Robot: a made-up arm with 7 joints.
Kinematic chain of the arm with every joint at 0, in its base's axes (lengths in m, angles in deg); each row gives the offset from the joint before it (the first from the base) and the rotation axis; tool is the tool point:
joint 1: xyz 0 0 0.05 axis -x
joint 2: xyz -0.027 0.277 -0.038 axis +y
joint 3: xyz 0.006 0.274 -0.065 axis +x
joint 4: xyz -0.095 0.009 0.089 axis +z
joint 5: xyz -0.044 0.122 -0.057 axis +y
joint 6: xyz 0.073 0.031 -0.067 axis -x
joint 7: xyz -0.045 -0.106 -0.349 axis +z
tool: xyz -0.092 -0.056 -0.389
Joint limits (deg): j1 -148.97..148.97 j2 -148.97..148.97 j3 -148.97..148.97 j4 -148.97..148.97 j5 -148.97..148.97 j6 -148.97..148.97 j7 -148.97..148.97
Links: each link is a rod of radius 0.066 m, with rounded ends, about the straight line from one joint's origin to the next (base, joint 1, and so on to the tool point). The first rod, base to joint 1, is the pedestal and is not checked.
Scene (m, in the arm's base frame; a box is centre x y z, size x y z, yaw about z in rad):
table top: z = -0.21
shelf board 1: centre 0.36 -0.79 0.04 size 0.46 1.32 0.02 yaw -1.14
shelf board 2: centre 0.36 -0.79 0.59 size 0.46 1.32 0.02 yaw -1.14
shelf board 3: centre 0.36 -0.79 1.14 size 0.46 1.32 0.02 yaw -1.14
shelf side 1: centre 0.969 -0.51 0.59 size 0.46 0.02 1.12 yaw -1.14
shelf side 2: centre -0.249 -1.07 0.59 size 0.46 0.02 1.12 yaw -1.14
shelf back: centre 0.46 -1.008 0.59 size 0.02 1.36 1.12 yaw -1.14
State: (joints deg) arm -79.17 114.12 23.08 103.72 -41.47 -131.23 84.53
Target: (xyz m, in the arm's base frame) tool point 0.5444 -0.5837 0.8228
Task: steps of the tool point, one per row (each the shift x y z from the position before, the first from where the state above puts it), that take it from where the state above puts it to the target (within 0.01 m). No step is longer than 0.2 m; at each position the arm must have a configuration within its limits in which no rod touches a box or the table.
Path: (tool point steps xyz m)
1: -0.0503 0.0992 0.0388
2: -0.0463 0.0984 0.0118
3: -0.0398 0.0906 -0.0138
4: -0.0310 0.0760 -0.0368
5: 0.0572 -0.0090 0.1840
6: 0.0669 0.0178 0.1746
7: 0.0685 0.0434 0.1608
8: 0.0547 -0.0953 0.0130
9: 0.0476 -0.1014 0.0004
10: 0.0376 -0.1078 -0.0133

